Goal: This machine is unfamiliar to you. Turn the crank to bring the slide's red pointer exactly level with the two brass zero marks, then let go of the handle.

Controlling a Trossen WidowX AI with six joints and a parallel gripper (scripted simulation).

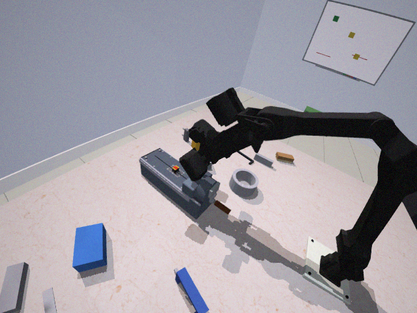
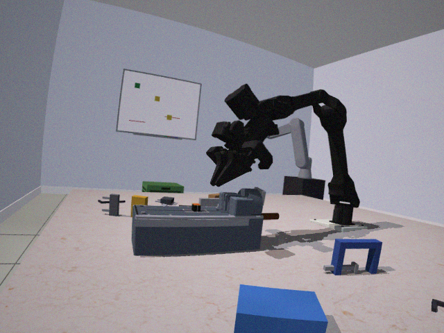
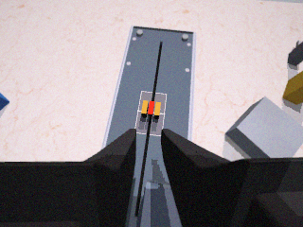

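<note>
Right now the red pointer is 40 mm ahead of my gripper tip and 50 mm below it. The rest, counted from my gripper tip: brown crank handle (150 mm behind, 70 mm below); then yellow block (130 mm ahead, 230 mm to the right, 100 mm below); then grey block (50 mm ahead, 160 mm to the right, 110 mm below).
</note>
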